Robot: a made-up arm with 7 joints.
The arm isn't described. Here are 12 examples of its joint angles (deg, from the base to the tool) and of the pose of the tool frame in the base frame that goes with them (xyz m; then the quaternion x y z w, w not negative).
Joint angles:
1: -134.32 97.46 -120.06 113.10 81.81 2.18 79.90
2: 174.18 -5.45 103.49 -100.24 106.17 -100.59 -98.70
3: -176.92 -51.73 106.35 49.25 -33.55 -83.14 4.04
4: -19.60 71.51 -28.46 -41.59 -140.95 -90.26 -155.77
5: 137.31 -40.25 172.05 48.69 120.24 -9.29 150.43
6: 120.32 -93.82 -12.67 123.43 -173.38 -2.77 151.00
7: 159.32 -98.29 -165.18 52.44 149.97 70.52 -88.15
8: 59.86 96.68 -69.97 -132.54 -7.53 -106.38 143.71
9: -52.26 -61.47 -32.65 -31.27 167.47 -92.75 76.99
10: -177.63 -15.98 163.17 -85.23 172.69 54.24 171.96
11: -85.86 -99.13 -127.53 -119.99 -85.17 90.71 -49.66
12: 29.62 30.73 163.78 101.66 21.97 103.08 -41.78
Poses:
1: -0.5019 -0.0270 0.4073 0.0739 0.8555 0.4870 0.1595
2: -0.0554 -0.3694 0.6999 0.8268 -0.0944 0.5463 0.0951
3: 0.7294 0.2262 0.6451 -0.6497 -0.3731 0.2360 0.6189
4: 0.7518 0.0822 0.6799 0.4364 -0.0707 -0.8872 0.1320
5: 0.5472 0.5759 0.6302 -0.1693 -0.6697 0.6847 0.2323
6: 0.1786 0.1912 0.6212 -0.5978 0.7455 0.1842 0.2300
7: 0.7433 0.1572 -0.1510 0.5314 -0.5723 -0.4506 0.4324
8: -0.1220 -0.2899 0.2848 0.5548 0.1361 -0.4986 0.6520
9: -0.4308 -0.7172 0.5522 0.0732 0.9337 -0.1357 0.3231
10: -0.2822 -0.1315 0.8248 -0.4536 -0.1161 -0.8819 0.0547
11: 0.2994 -0.3425 0.3782 -0.3260 -0.0824 0.9125 0.2330
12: -0.1563 0.0027 0.7437 0.2362 0.1024 -0.5053 0.8237
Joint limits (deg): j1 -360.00..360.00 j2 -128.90..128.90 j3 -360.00..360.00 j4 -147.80..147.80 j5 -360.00..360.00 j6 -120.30..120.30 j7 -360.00..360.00
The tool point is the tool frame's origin. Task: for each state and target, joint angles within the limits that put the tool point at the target. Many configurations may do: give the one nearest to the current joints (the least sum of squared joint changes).
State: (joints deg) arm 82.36 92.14 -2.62 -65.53 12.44 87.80 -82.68
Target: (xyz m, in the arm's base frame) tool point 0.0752 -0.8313 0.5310
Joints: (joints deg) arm 81.13 87.20 -2.56 -43.30 11.83 78.35 -82.68
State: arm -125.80 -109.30 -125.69 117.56 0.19 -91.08 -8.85
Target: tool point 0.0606 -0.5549 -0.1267
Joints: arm -132.42 -106.07 -127.11 93.36 0.32 -89.25 -8.85
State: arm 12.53 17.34 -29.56 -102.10 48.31 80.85 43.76
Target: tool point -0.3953 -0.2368 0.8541
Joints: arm 7.64 -5.01 -33.11 -76.72 46.14 73.30 43.76
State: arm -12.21 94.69 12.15 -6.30 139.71 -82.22 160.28
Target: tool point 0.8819 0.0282 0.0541
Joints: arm -1.83 98.57 12.80 0.74 140.32 -91.79 160.28
